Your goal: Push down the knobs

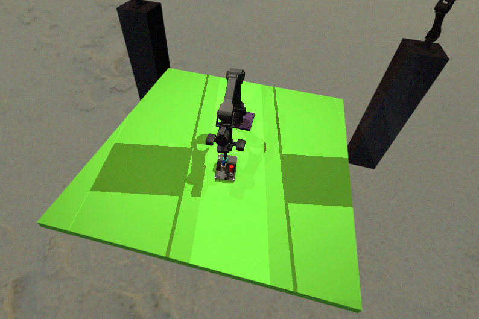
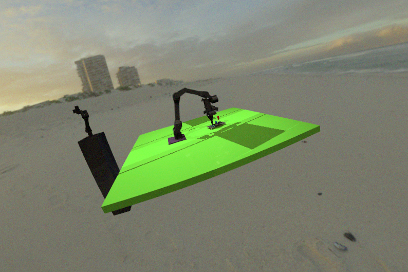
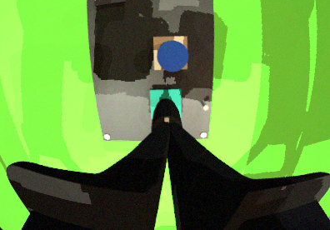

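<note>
The green potentiometer is 2 cm below my gripper tip. The rest, counted from my gripper tip: red knob (8 cm ahead, 6 cm to the left).
</note>
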